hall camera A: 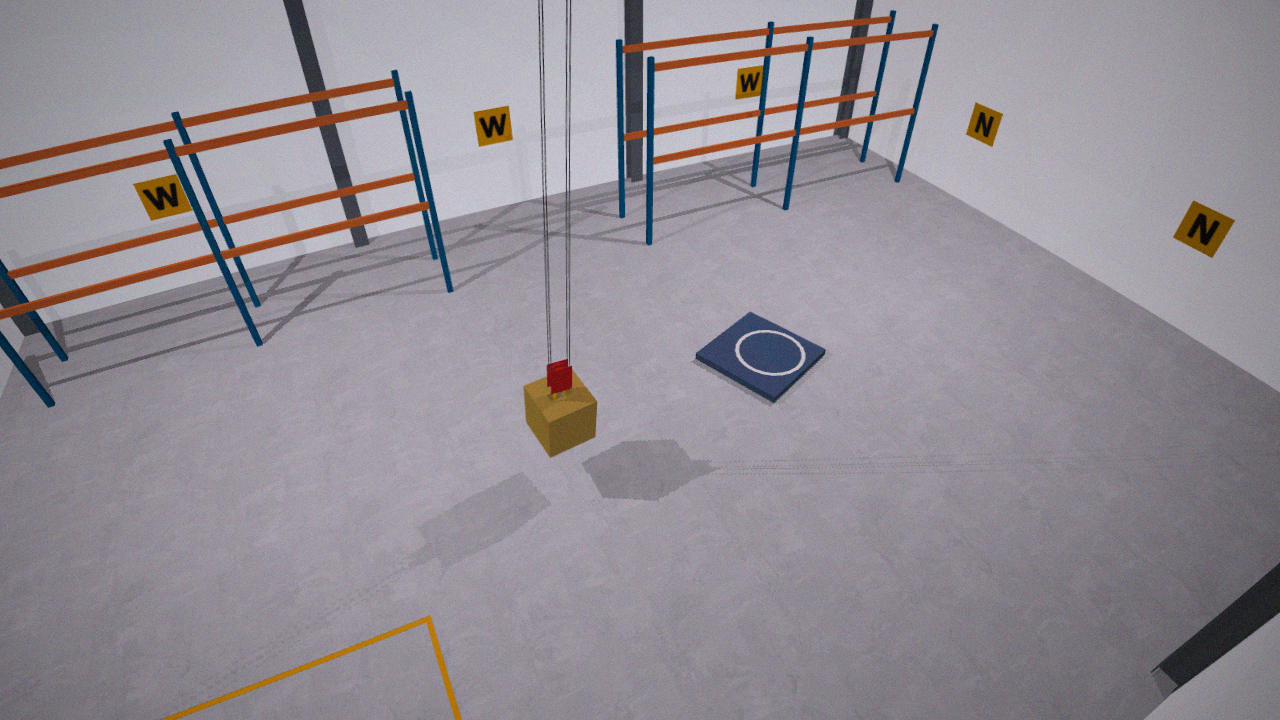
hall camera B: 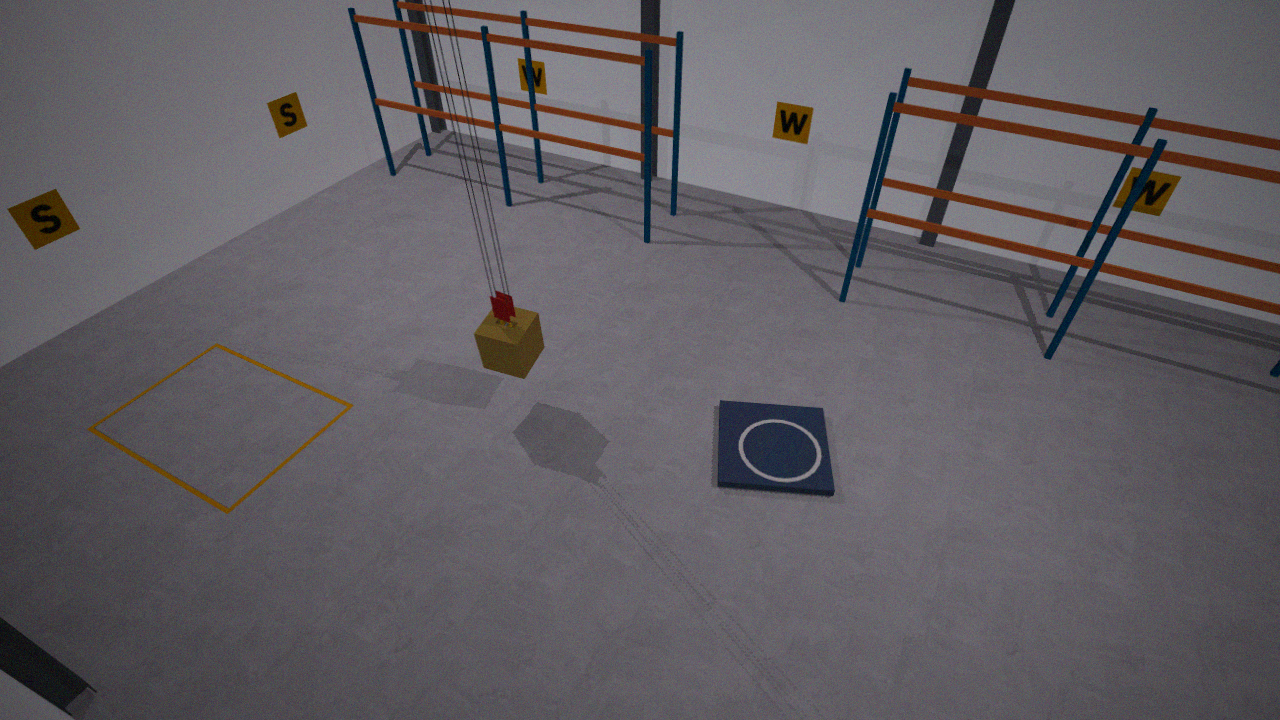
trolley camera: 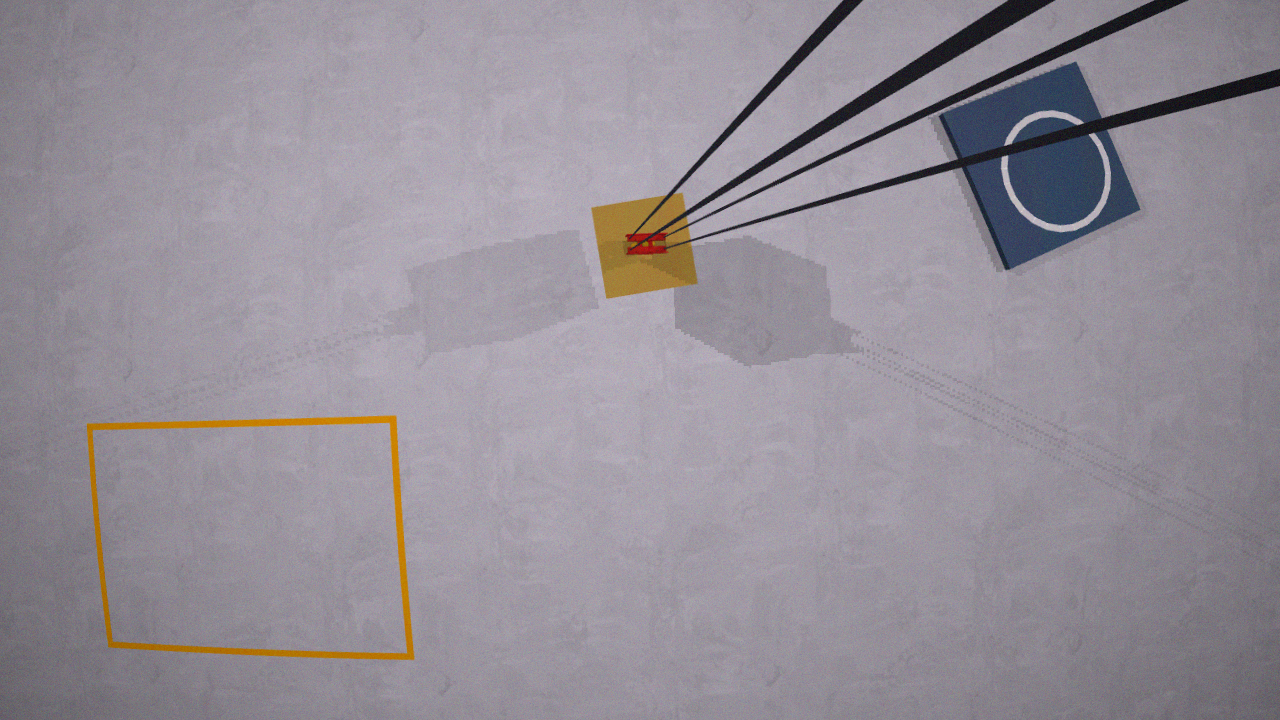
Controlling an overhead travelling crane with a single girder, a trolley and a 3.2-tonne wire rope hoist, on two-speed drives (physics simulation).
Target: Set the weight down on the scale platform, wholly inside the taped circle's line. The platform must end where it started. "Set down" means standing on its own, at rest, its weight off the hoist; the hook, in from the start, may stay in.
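The yellow-brown block weight point(hall camera A: 560, 425) point(hall camera B: 508, 351) point(trolley camera: 619, 279) hangs upright in the air, its two shadows on the floor apart from it. My red hook block point(hall camera A: 559, 376) point(hall camera B: 503, 306) point(trolley camera: 646, 243) is at its top centre, with the hook in the weight; the hook itself is small and partly hidden. The blue scale platform point(hall camera A: 719, 355) point(hall camera B: 728, 474) point(trolley camera: 989, 192) lies flat on the floor, to the right of the weight in all views and well apart from it. The white taped circle point(hall camera A: 736, 351) point(hall camera B: 740, 445) point(trolley camera: 1108, 174) is on its top, with nothing standing inside.
An orange rectangle point(hall camera A: 295, 669) point(hall camera B: 161, 470) point(trolley camera: 241, 421) is marked on the floor. Two blue and orange racks stand along the W wall: one rack point(hall camera A: 295, 128) point(hall camera B: 572, 50) towards the S side and another rack point(hall camera A: 649, 152) point(hall camera B: 1020, 128) towards the N side.
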